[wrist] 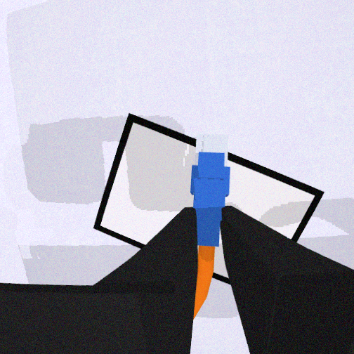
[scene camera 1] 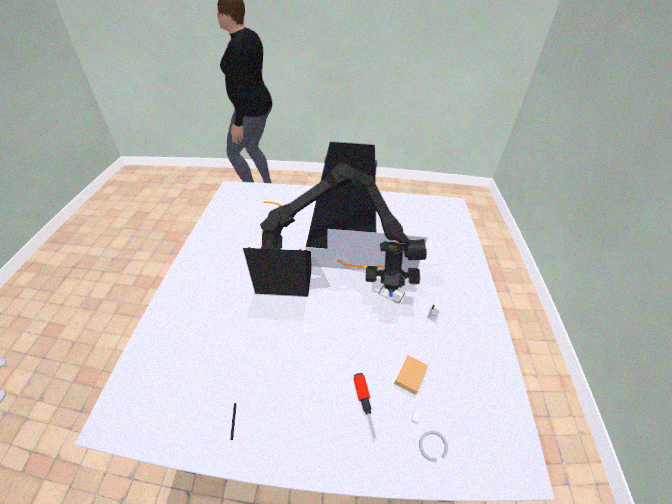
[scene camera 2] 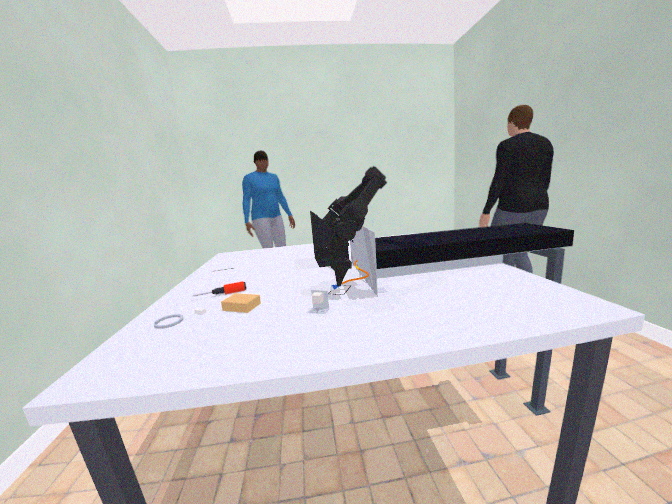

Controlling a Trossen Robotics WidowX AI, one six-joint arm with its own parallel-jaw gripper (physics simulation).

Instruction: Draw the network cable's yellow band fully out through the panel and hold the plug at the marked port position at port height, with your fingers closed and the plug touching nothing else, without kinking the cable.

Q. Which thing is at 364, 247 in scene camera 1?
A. A grey panel.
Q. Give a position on an orange-tan block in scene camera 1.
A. At 410, 376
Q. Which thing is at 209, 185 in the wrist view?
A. A blue plug.
